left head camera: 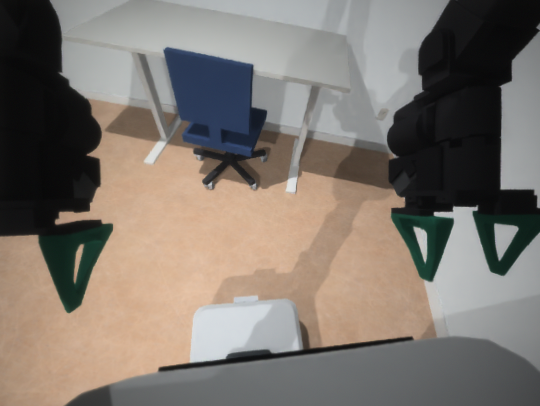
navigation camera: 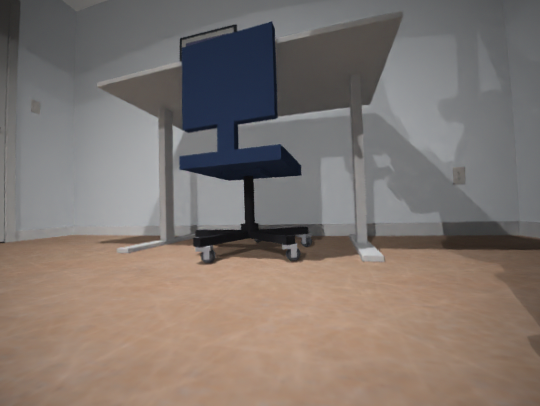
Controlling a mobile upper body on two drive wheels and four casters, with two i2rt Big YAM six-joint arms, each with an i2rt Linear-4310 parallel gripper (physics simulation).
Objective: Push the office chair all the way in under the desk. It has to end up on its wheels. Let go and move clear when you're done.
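Frame: origin at the left arm's base, x ahead, y left, z up, level; metres.
Where they show: left gripper, fingertip midpoint: (left head camera: pixel 14 313); right gripper, fingertip midpoint: (left head camera: pixel 462 276).
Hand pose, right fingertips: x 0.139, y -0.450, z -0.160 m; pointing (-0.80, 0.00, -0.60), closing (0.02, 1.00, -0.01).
After its pixels a point has its place.
The blue office chair (left head camera: pixel 212 92) @(z -0.595, x 1.273, y -0.073 m) (navigation camera: pixel 230 80) @(z -0.640, x 1.267, y -0.088 m) stands upright on its casters between the legs of the pale desk (left head camera: pixel 300 52) @(z -0.460, x 1.506, y -0.573 m) (navigation camera: pixel 320 75) @(z -0.485, x 1.504, y -0.535 m). It is turned slightly. Its backrest is on the near side and overlaps the desk's front edge in both views; how far the seat reaches under the top is hard to tell. My left gripper (left head camera: pixel 65 280) is open at the left of the head view, with one finger showing and the other out of frame. My right gripper (left head camera: pixel 464 276) @(z -0.160, x 0.139, y -0.450 m) is open and empty at the right. Both grippers are apart from the chair.
The desk's right foot (left head camera: pixel 291 182) (navigation camera: pixel 369 251) and left foot (left head camera: pixel 156 152) (navigation camera: pixel 137 247) rest on the floor beside the chair's base. My white base (left head camera: pixel 225 330) @(z -1.150, x 0.199, y -0.122 m) shows at the bottom. A wall (left head camera: pixel 485 250) @(z -0.931, x 0.421, y -1.514 m) runs along the right. A dark-framed panel (navigation camera: pixel 207 36) @(z 0.324, x 2.217, y 0.253 m) shows behind the backrest.
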